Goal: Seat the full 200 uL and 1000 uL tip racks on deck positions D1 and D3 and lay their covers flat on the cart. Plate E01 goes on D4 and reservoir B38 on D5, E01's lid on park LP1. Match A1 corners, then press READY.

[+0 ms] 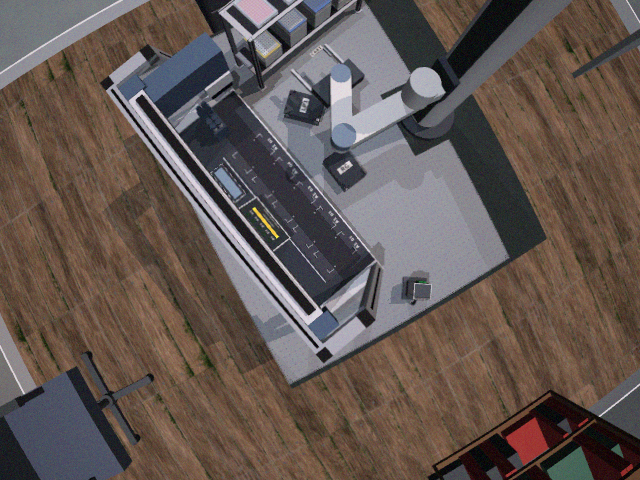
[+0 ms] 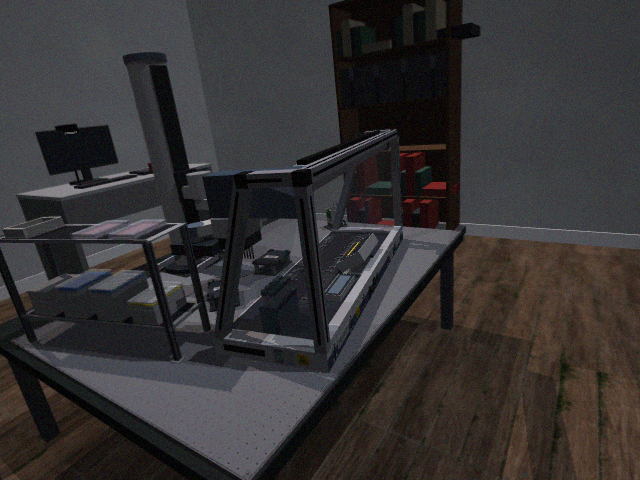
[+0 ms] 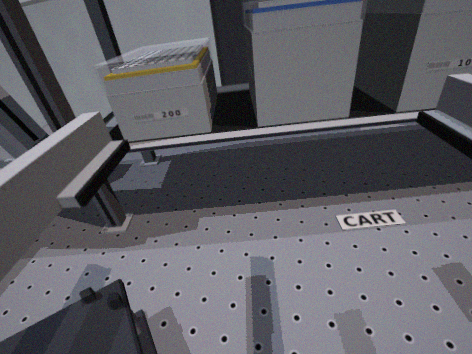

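My gripper is open and empty, low over the bench by the CART label, facing the cart. The yellow-edged 200 rack stands on the lower shelf under a clear cover. Beside it stand two blue-edged racks, the nearer one and one whose label is cut off at "10". Two pink-topped plates and a pale open tray are on the top shelf. Park LP1 stands beside the deck. Plate codes are unreadable.
The RG stand is right of LP1. A dark block with dark-capped tubes stands at the deck's cart end. A slanted frame surrounds the deck. A small box with green stands near the bench edge.
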